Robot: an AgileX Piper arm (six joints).
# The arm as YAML. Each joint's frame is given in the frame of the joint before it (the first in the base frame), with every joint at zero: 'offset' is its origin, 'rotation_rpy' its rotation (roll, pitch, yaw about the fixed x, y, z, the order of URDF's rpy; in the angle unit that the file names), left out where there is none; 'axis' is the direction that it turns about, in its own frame. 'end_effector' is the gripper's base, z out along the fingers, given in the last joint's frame.
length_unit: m
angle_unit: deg
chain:
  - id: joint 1
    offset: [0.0, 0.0, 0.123]
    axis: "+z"
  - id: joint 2
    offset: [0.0, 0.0, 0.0]
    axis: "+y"
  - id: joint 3
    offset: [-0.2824, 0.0, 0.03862]
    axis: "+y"
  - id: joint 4
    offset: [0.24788, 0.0, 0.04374]
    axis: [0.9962, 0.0, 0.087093]
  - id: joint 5
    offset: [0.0, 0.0, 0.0]
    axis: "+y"
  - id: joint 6
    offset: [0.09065, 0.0, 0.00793]
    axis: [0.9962, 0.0, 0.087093]
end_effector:
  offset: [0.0, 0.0, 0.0]
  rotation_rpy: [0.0, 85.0, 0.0]
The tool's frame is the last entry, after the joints.
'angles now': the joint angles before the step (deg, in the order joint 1, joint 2, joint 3, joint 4, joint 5, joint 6). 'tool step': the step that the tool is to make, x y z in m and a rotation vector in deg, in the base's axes. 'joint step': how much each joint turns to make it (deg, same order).
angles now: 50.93, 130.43, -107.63, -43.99, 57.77, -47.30
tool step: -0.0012, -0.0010, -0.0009, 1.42, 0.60, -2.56
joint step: -0.01, 0.00, 0.00, 0.86, 0.86, 2.31
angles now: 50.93, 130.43, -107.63, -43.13, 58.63, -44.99
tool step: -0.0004, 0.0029, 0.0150, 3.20, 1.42, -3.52
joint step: 0.00, 0.00, -3.96, 3.77, 3.45, 0.40
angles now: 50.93, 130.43, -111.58, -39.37, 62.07, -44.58
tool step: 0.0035, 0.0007, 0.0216, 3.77, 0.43, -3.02
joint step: -0.52, -0.11, -5.01, 3.16, 3.13, 0.00
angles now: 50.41, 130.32, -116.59, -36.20, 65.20, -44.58
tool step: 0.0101, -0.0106, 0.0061, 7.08, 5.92, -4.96
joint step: -2.98, 0.00, -2.81, 9.30, 1.58, -0.02
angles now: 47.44, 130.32, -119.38, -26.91, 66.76, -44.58
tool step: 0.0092, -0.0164, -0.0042, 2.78, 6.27, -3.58
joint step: -3.14, 0.01, -0.17, 6.94, 2.23, -1.30
